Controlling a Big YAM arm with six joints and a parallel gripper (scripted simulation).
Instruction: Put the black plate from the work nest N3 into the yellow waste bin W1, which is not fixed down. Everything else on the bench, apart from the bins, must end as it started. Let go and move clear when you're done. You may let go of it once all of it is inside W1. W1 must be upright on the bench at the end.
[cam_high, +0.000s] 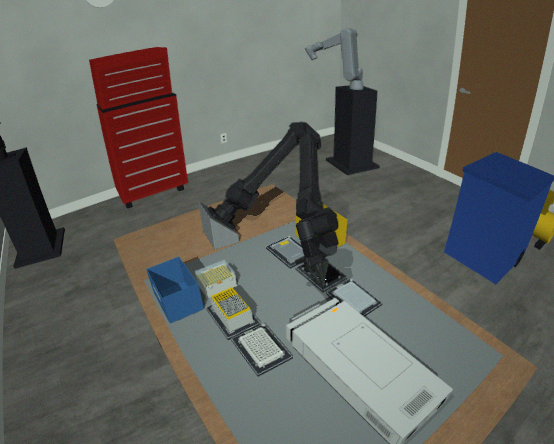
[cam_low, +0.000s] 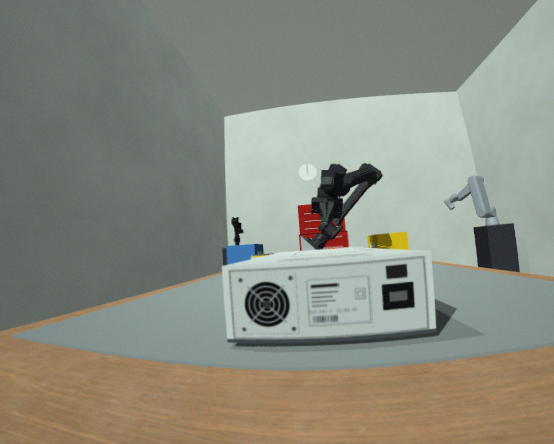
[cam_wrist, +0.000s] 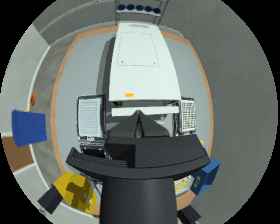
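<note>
Now: the black plate 19 cm behind my hand, 12 cm to the left of it and 14 cm below it. From my hand the other things lie so: white well plate (3 cm ahead, 22 cm to the right, 14 cm below); yellow waste bin (39 cm behind, 23 cm to the left, 12 cm below); large white instrument (21 cm ahead, 12 cm below).
</note>
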